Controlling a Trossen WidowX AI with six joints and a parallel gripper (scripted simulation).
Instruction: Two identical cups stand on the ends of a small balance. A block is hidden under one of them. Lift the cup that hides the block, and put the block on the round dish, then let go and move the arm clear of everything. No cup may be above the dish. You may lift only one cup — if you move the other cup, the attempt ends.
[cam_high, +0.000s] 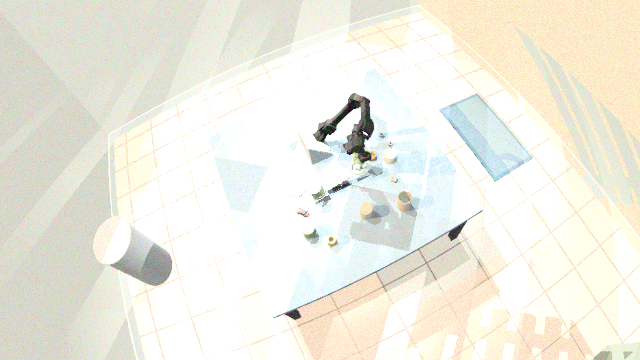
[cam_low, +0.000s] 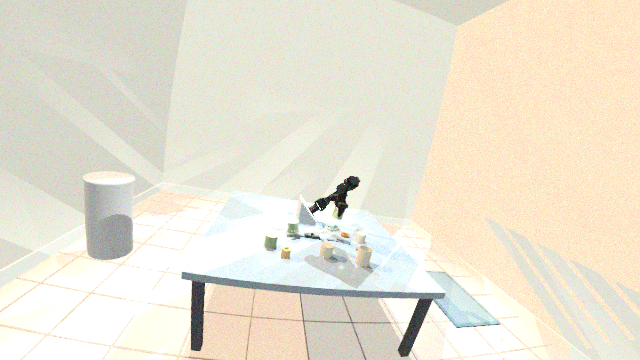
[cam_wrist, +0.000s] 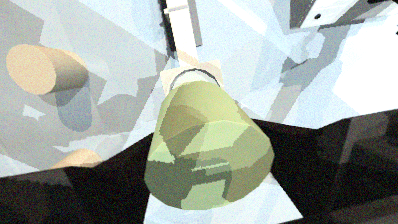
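Right now my gripper tip is 160 mm above the orange ring, 110 mm to the right of it and 70 mm past it. The rest, counted from my gripper tip: red toy car (390 mm to the right, 160 mm below, 60 mm ahead); balance beam (140 mm to the right, 130 mm below); round dish (360 mm to the right, 170 mm below, 100 mm behind).
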